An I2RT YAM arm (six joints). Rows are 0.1 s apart.
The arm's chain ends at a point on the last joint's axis. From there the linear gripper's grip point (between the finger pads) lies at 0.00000 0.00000 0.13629 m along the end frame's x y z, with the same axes.
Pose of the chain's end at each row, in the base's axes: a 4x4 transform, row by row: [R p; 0 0 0 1], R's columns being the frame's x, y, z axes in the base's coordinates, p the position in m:
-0.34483 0.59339 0.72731 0.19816; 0.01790 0.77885 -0.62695 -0.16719; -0.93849 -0.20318 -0.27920 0.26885; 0 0 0 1
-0.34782 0.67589 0.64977 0.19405; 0.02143 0.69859 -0.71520 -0.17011; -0.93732 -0.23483 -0.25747 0.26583; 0 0 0 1
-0.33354 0.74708 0.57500 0.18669; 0.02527 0.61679 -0.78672 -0.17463; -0.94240 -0.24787 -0.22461 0.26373; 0 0 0 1
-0.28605 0.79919 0.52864 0.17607; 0.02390 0.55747 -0.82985 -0.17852; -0.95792 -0.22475 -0.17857 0.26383; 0 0 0 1
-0.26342 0.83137 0.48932 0.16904; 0.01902 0.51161 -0.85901 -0.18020; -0.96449 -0.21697 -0.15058 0.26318; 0 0 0 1
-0.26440 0.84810 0.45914 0.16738; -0.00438 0.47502 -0.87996 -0.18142; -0.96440 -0.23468 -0.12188 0.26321; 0 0 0 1
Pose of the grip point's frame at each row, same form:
-0.34483 0.59339 0.72731 0.29729; 0.01790 0.77885 -0.62695 -0.25264; -0.93849 -0.20318 -0.27920 0.23080; 0 0 0 1
-0.34782 0.67589 0.64977 0.28261; 0.02143 0.69859 -0.71520 -0.26758; -0.93732 -0.23483 -0.25747 0.23074; 0 0 0 1
-0.33354 0.74708 0.57500 0.26506; 0.02527 0.61679 -0.78672 -0.28185; -0.94240 -0.24787 -0.22461 0.23312; 0 0 0 1
-0.28605 0.79919 0.52864 0.24812; 0.02390 0.55747 -0.82985 -0.29162; -0.95792 -0.22475 -0.17857 0.23949; 0 0 0 1
-0.26342 0.83137 0.48932 0.23573; 0.01902 0.51161 -0.85901 -0.29727; -0.96449 -0.21697 -0.15058 0.24266; 0 0 0 1
-0.26440 0.84810 0.45914 0.22996; -0.00438 0.47502 -0.87996 -0.30135; -0.96440 -0.23468 -0.12188 0.24660; 0 0 0 1

